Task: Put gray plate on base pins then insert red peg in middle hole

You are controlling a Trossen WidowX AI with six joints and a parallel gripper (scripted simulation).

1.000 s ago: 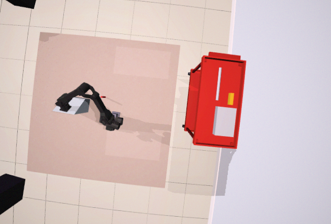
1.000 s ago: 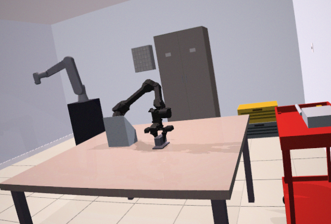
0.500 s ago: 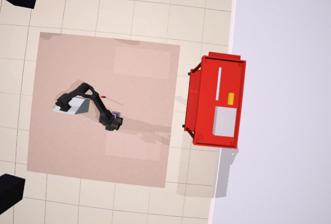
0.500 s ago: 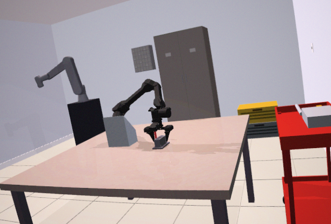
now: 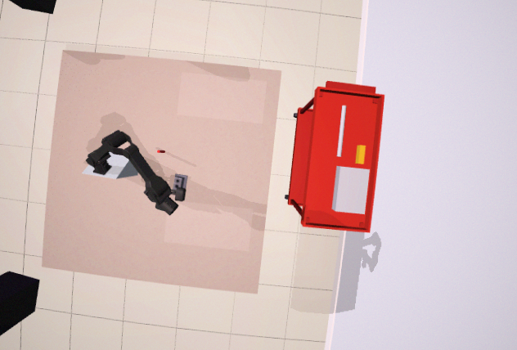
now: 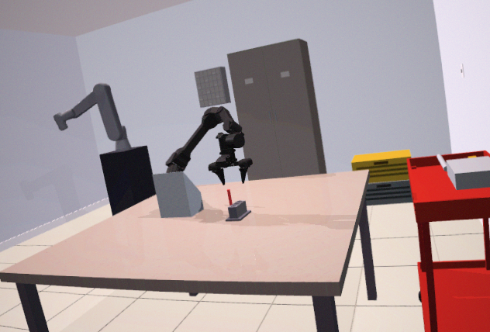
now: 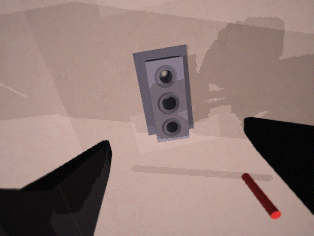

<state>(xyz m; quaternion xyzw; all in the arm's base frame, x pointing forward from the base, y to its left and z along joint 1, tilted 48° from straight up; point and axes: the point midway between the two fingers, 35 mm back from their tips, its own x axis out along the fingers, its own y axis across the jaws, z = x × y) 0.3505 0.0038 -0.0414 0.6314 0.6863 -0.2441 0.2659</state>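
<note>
My gripper tip is 170 mm to the right of the red peg, 140 mm past it and 110 mm above it. The rest, counted from my gripper tip: gray plate: 100 mm below; then dark base: 140 mm below.
</note>
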